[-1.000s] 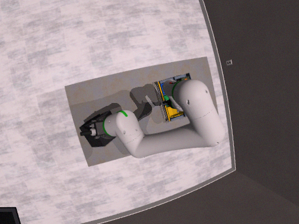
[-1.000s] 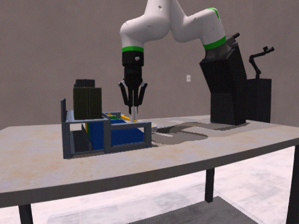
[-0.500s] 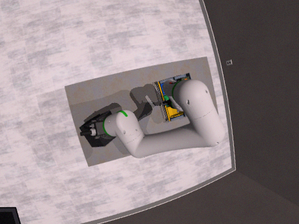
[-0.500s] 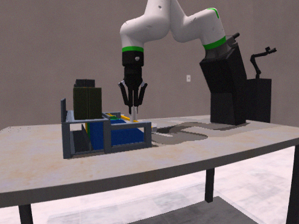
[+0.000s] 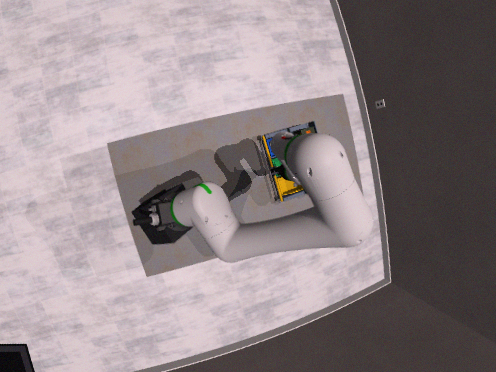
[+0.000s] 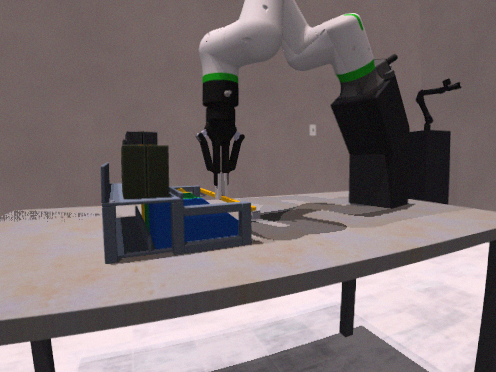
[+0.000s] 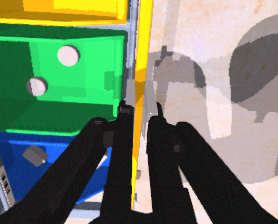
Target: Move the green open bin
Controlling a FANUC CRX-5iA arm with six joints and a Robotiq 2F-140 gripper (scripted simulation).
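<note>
My gripper is now 100 mm short of the green open bin, 60 mm above it and 30 mm to the right of it. From my hand the other things lie so: thin yellow rod (30 mm below); blue bin (140 mm to the left, 70 mm ahead, 60 mm below); yellow bin (130 mm ahead, 80 mm to the right, 60 mm below).
</note>
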